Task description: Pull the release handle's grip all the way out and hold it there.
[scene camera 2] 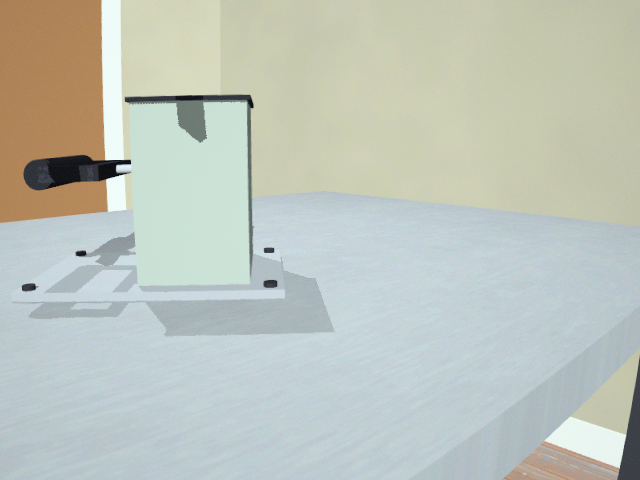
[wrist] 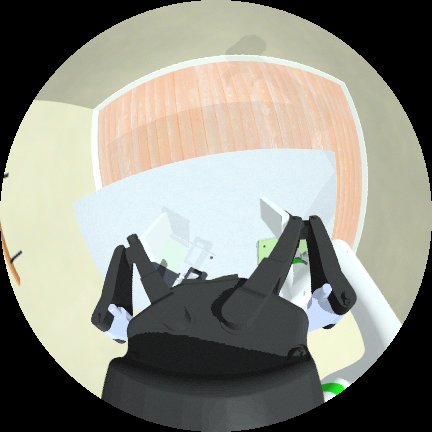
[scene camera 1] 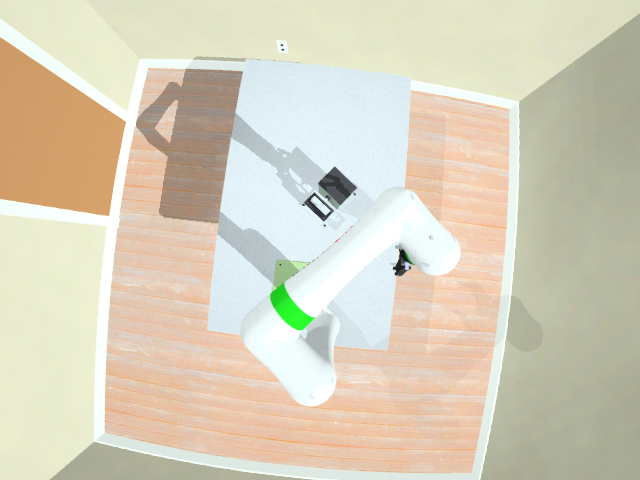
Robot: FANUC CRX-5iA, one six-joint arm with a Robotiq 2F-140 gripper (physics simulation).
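The release handle's grip (scene camera 1: 314, 211) (scene camera 2: 64, 170) is a black rectangular loop beside a pale green box housing (scene camera 2: 191, 206) with a black lid (scene camera 1: 337, 184) (wrist: 167, 274). A short white rod (scene camera 2: 124, 168) shows between grip and housing. The housing stands on a thin bolted plate (scene camera 2: 206, 295). In the wrist view part of the grip shows low, just above the gripper's body. My gripper (scene camera 1: 401, 263) (wrist: 213, 214) is open and empty, high above the table's right side in scene camera 1, well apart from the grip. It does not show in scene camera 2.
The white arm (scene camera 1: 351, 258) reaches diagonally over the pale table (scene camera 1: 320, 103). Its green mounting plate (scene camera 1: 294, 266) (wrist: 267, 245) lies partly under it. The table's right edge runs below the wrist, with wooden floor (scene camera 1: 465, 206) beyond. Walls surround the floor.
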